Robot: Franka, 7 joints.
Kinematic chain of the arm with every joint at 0, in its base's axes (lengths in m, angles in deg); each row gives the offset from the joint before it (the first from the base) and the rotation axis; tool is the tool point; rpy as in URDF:
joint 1: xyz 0 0 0.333 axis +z
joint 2: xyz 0 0 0 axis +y
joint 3: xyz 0 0 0.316 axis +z
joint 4: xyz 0.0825 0 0 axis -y
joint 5: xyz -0.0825 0 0.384 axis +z
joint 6: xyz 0 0 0 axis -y
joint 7: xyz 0.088 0 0 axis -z
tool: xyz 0 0 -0.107 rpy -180 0 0
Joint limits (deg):
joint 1: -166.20..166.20
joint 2: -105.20..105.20
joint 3: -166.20..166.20
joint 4: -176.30..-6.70
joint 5: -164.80..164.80
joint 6: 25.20..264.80
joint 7: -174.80..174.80
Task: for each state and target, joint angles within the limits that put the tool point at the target. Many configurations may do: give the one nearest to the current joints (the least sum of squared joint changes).
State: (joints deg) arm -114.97 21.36 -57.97 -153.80 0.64 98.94 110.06
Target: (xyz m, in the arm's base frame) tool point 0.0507 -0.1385 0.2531
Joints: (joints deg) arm -75.89 -10.40 -23.98 -171.44 30.04 65.98 110.06
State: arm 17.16 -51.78 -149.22 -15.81 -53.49 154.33 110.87
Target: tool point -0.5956 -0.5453 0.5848
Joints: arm 33.82 -65.99 -149.22 -19.87 -57.72 169.03 110.87
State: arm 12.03 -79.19 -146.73 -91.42 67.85 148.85 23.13
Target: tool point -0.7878 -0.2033 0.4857
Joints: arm -1.72 -49.31 -147.08 -54.79 65.73 151.31 23.13
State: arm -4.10 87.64 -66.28 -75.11 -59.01 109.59 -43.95
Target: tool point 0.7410 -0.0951 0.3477
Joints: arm 36.19 75.77 -68.36 -68.18 -58.64 98.62 -43.95
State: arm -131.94 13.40 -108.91 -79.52 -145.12 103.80 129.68
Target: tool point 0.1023 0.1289 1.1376
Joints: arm -152.41 16.21 -159.51 -53.07 -139.06 93.41 129.68
